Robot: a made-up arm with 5 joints.
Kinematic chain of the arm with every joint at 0, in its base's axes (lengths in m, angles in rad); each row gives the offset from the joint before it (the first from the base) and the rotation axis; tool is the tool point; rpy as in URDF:
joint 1: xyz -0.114 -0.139 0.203 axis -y
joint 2: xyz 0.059 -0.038 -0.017 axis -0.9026 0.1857 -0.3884
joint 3: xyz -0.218 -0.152 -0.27 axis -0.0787 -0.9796 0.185
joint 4: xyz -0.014 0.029 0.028 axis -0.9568 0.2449 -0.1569
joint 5: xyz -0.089 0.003 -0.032 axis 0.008 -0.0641 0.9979
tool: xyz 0.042 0.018 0.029 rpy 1.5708 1.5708 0
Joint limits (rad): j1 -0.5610..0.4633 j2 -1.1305..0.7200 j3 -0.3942..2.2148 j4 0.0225..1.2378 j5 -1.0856..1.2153
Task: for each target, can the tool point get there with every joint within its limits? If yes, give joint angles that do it. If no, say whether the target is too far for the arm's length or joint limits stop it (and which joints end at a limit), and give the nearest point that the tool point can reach.
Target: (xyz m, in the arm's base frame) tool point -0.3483 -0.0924 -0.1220
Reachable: yes | joints -0.2211 -0.9303 0.6524 0.6610 -0.0440
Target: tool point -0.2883 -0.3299 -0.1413
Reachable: yes | joints 0.1239 0.1236 1.3418 0.5191 -0.3224
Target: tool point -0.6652 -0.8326 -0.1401
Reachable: no: too far | nearest point -0.4254 -0.4246 0.0092 | short by 0.496 m
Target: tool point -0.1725 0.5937 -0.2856
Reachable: no: too far | nearest point -0.1605 0.0619 -0.1851 | short by 0.541 m
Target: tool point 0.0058 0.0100 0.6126
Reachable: no: joint limits stop it (at a limit: joint 1, joint 2, joint 3, joint 4, joint 5) | nearest point -0.3707 -0.3040 0.2630 | short by 0.602 m
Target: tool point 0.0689 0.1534 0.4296
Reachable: no: joint limits stop it (at a limit: joint 1, joint 2, joint 3, joint 4, joint 5) | nearest point 0.0034 0.0530 -0.1298 | short by 0.572 m
